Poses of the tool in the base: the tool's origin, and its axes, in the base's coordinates. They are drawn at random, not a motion.
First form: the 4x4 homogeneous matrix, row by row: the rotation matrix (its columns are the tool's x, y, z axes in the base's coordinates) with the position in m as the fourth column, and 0 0 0 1 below. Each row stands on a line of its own.
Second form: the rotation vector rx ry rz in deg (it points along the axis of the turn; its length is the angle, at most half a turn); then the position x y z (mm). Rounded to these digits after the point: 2 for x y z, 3 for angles. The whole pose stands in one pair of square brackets.
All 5 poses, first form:
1:
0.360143, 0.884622, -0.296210, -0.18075
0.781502, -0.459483, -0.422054, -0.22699
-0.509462, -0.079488, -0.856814, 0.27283
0, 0, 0, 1
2:
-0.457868, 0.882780, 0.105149, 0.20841
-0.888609, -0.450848, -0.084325, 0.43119
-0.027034, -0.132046, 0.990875, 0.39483
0, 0, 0, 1
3:
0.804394, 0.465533, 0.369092, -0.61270
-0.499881, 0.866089, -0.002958, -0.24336
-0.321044, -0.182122, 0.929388, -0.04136
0, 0, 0, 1
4:
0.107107, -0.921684, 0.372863, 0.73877
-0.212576, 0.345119, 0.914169, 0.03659
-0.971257, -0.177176, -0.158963, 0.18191
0, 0, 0, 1
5:
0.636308, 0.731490, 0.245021, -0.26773
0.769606, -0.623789, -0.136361, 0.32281
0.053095, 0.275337, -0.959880, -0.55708
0, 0, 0, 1
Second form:
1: [138.166, 86.010, -41.591, -180.75, -226.99, 272.83]
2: [-3.151, 8.727, -116.950, 208.41, 431.19, 394.83]
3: [-5.505, 21.205, -29.663, -612.70, -243.36, -41.36]
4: [-64.568, 79.523, 41.953, 738.77, 36.59, 181.91]
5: [150.673, 70.241, 13.950, -267.73, 322.81, -557.08]
